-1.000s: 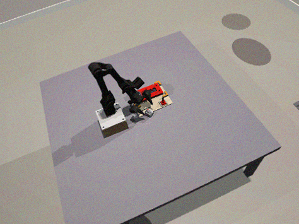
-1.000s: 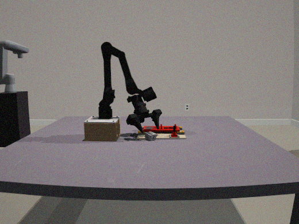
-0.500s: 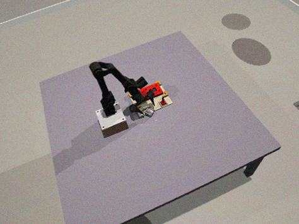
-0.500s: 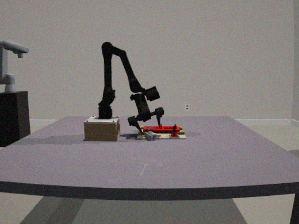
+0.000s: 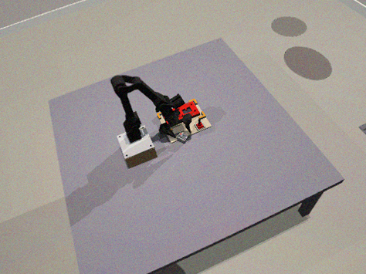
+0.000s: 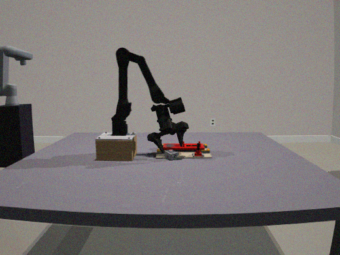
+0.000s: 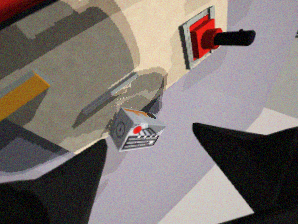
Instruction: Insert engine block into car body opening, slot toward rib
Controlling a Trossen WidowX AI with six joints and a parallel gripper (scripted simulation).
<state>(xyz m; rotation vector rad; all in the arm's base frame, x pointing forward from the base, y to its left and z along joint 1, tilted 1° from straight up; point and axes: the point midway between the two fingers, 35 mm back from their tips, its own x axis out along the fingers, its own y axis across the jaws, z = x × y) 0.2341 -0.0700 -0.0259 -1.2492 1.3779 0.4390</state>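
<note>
The engine block is 10 mm behind my gripper tip and 20 mm below it.
</note>
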